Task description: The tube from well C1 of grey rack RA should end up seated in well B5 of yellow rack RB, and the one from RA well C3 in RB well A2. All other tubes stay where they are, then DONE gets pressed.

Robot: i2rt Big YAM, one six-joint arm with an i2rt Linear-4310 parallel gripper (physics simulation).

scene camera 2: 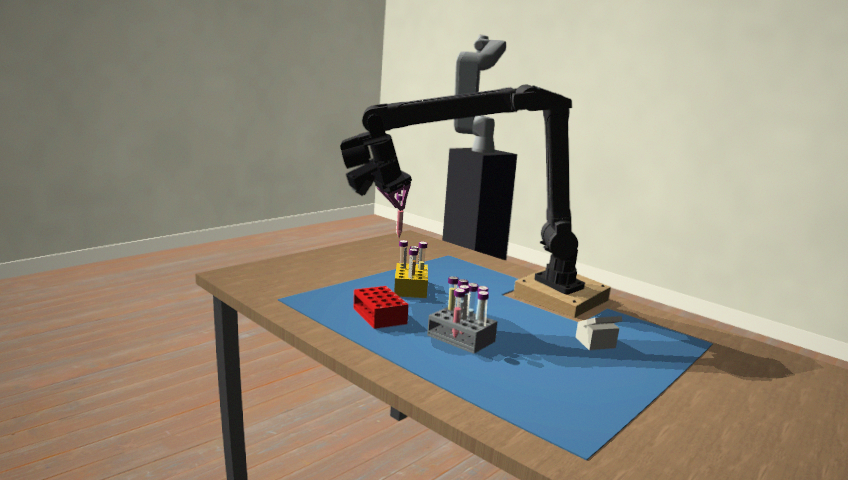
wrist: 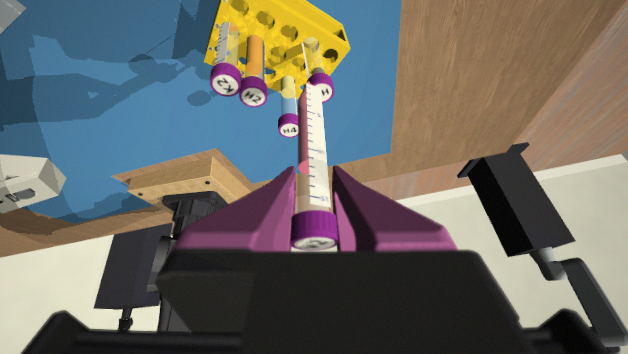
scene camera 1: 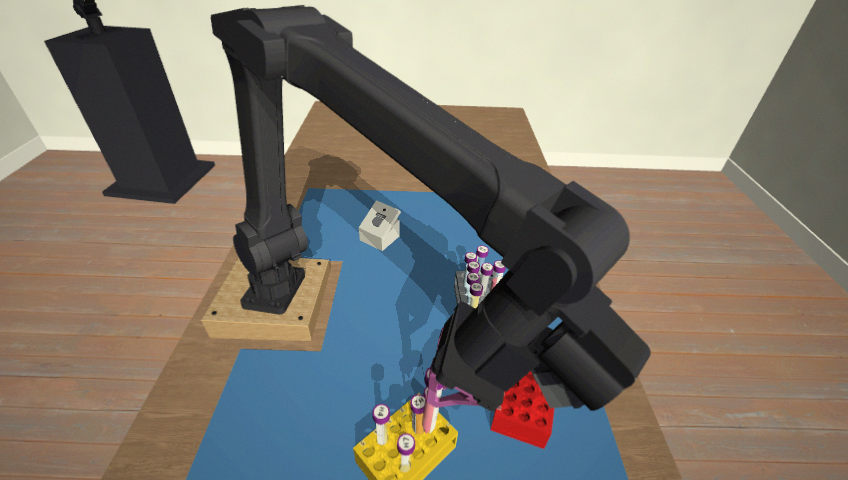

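My gripper is shut on a purple-capped tube with pink liquid. The tube hangs nearly upright, its tip above the tubes in the yellow rack RB in scene camera 2. RB holds several purple-capped tubes, among them H4, H2, H7 and K2. The grey rack RA holds several purple-capped tubes and is partly hidden by the arm in scene camera 1.
A red rack stands beside RB. A pale box-shaped device stands on the blue mat. The arm stands on a wooden base.
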